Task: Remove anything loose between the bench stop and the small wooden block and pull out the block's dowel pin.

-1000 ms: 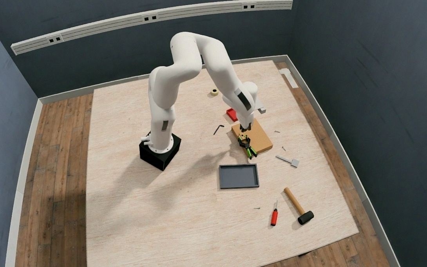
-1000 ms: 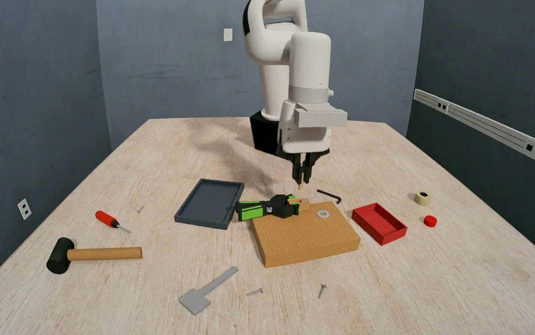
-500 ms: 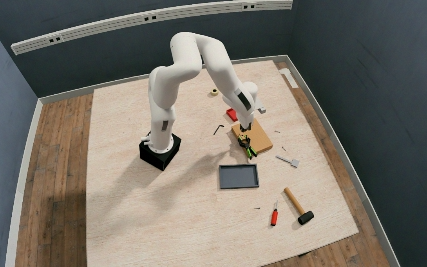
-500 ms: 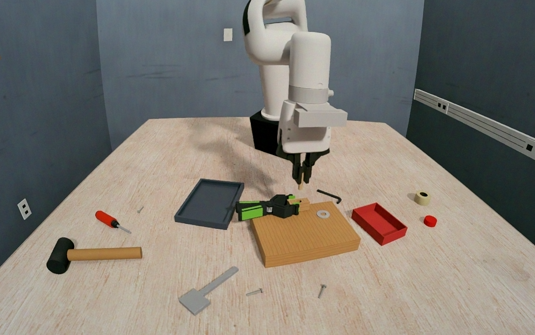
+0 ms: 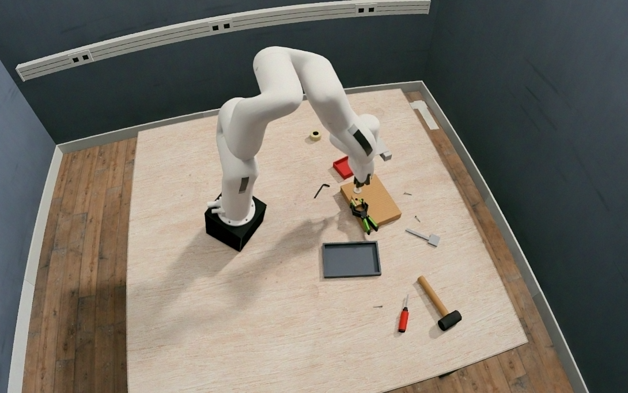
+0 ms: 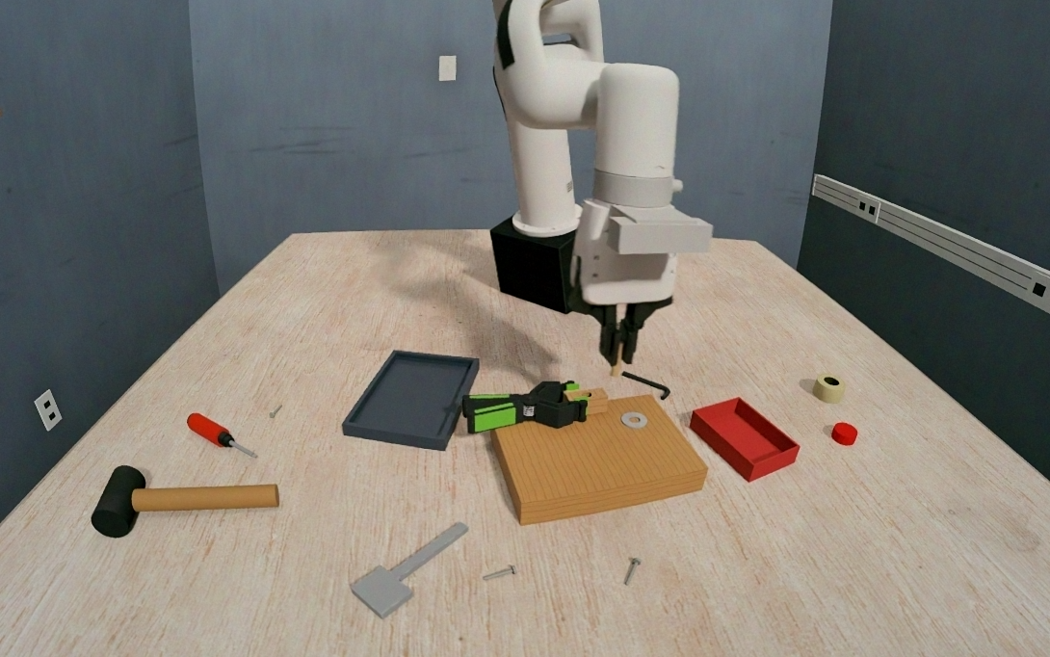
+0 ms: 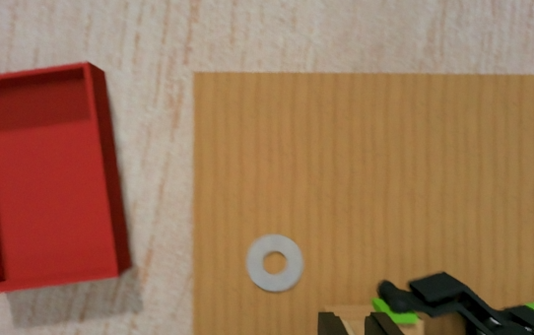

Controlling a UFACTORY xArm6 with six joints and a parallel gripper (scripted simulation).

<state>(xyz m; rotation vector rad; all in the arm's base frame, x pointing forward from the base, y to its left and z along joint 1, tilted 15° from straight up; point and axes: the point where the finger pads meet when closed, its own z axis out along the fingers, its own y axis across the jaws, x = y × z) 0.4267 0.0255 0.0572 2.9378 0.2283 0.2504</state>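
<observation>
My hand is 17 cm to the right of the red tray, 12 cm above it and 4 cm short of it. Also, from my hand: small wooden block 8 cm below, 3 cm to the right, 1 cm behind; then dowel pin 2 cm below; then washer 9 cm below, 3 cm to the left, 1 cm ahead.
</observation>
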